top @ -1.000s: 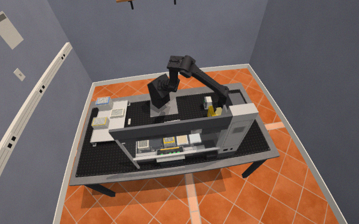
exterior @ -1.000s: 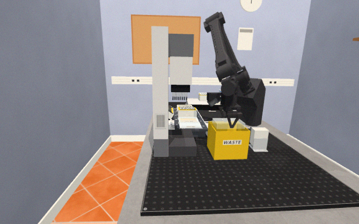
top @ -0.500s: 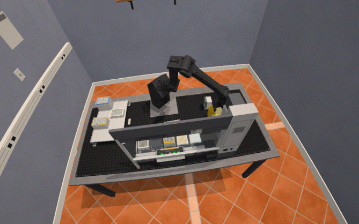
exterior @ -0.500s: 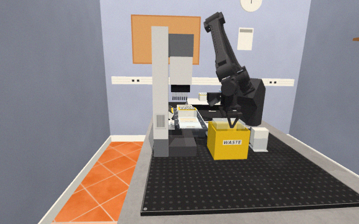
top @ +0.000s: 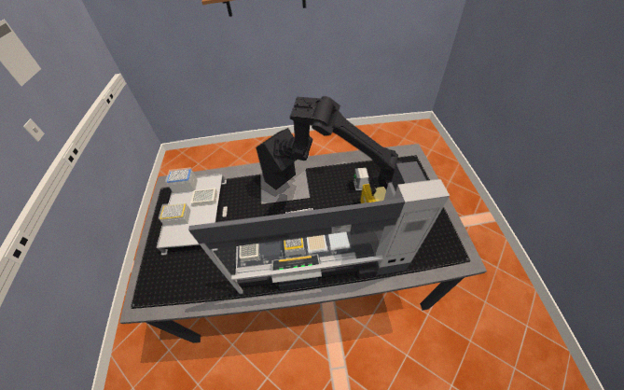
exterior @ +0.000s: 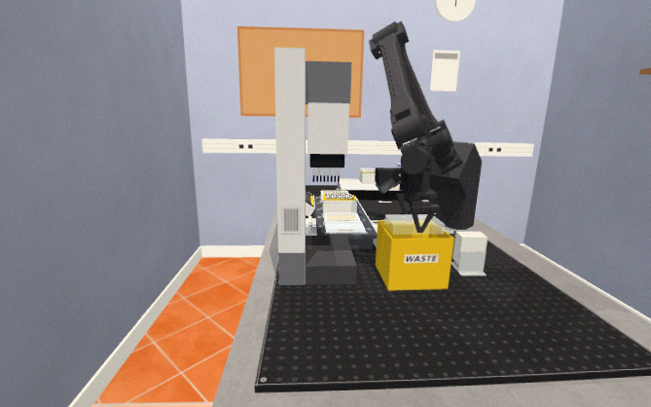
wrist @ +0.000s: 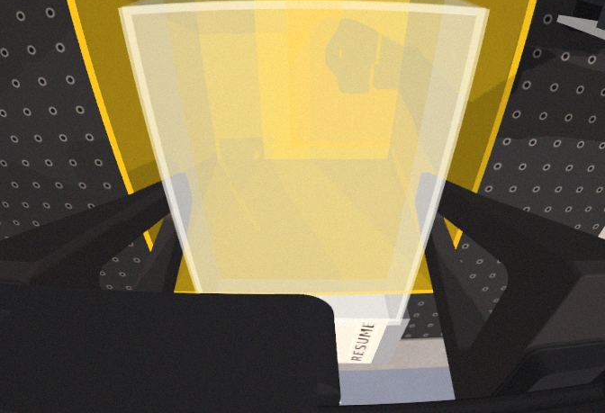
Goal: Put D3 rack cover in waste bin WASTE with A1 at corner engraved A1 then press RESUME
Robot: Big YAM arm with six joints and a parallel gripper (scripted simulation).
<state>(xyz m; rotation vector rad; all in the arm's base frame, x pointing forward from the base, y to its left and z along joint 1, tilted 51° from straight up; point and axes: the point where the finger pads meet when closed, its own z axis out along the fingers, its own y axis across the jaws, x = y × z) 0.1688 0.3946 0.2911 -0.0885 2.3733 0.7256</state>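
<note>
The yellow waste bin is 110 mm below my hand. From my hand the other things lie so: clear cover right at my hand; clear plate 210 mm ahead, 190 mm to the right, 90 mm below; white resume box 160 mm behind, 110 mm to the right, 80 mm below.
</note>
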